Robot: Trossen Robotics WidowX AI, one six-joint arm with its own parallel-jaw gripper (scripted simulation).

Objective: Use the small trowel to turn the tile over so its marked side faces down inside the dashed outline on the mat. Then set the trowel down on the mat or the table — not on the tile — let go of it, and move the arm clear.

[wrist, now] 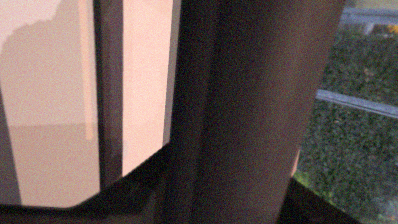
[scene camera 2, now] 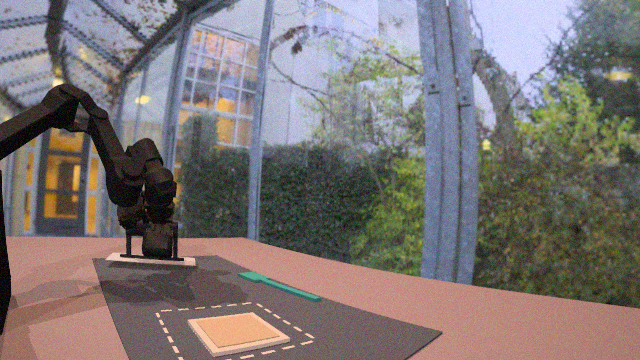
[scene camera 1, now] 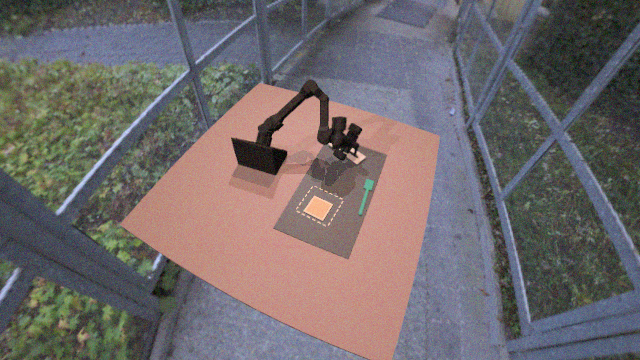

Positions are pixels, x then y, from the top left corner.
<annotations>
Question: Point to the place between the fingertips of the gripper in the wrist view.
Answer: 210, 154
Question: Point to a dark mat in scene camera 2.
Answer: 134, 292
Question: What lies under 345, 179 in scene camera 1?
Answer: A dark mat.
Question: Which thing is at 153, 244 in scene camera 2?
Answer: The gripper.
</annotations>
